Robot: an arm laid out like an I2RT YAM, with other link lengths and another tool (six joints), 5 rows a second.
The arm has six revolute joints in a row. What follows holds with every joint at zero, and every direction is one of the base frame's.
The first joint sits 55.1 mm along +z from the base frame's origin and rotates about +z.
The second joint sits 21.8 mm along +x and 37 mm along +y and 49.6 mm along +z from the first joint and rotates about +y.
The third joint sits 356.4 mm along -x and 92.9 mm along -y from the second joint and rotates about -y.
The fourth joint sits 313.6 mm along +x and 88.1 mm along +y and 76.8 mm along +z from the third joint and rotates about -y.
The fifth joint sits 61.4 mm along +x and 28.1 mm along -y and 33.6 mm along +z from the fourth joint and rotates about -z.
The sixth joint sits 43.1 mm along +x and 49 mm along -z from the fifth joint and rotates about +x.
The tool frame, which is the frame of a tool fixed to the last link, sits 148 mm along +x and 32 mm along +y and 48 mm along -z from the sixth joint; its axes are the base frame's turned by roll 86.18, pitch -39.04 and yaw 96.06 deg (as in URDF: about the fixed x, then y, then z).
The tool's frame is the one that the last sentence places.
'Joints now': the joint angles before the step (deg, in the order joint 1, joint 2, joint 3, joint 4, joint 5, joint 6). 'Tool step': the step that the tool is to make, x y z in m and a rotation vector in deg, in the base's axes. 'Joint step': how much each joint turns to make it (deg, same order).
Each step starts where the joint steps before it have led.
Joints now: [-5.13 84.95 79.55 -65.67 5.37 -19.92]
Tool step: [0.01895 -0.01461 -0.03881 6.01 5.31 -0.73]
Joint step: [-5.15 7.19 0.00 1.22 -6.25 -2.80]
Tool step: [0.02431 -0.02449 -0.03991 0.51 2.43 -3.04]
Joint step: [-3.04 6.55 0.00 4.07 0.00 0.00]
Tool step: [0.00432 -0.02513 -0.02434 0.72 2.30 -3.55]
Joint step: [-3.57 3.81 0.00 1.40 -0.10 0.00]
